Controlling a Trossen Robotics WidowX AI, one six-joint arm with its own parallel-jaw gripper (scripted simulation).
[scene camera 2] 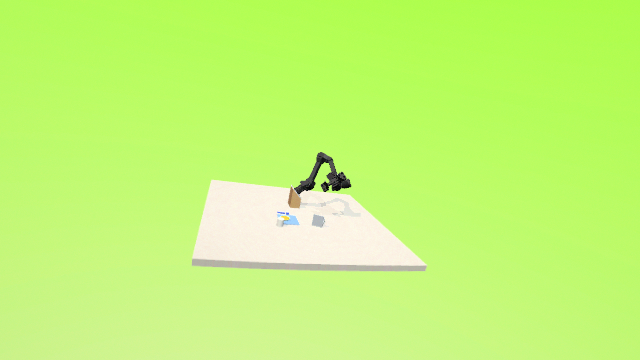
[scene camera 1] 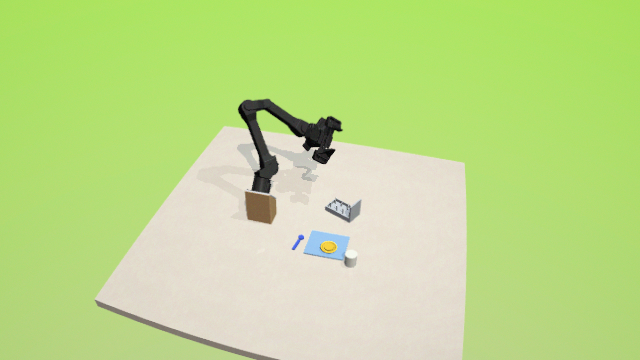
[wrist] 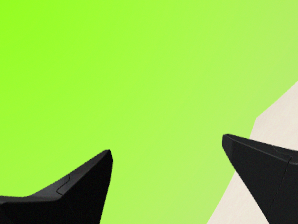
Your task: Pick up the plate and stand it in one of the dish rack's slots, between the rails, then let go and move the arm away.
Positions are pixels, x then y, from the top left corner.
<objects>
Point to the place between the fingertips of my gripper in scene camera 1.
338,139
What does my gripper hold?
Nothing.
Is my gripper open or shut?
Open.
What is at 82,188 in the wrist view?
My gripper.
</objects>
